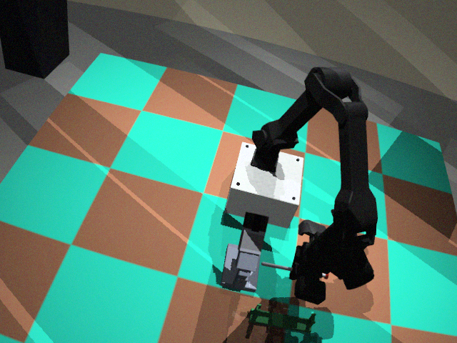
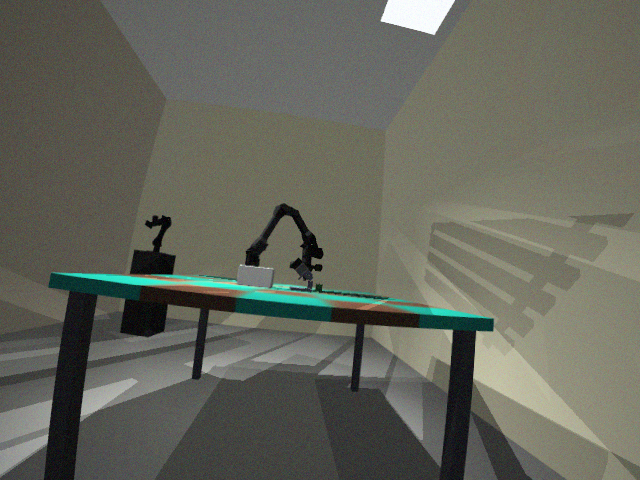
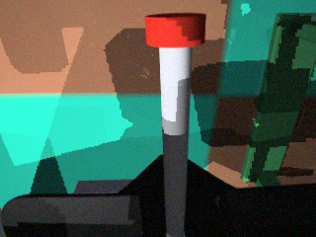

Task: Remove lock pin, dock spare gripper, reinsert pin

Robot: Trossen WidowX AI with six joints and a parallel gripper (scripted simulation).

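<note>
Now: gripper tip 11 cm to the left of the grey socket mount. Round my gripper tip: green holder: 8 cm ahead, 1 cm to the left, 3 cm below; then spare gripper: 2 cm behind, 11 cm to the right, 6 cm above.
</note>
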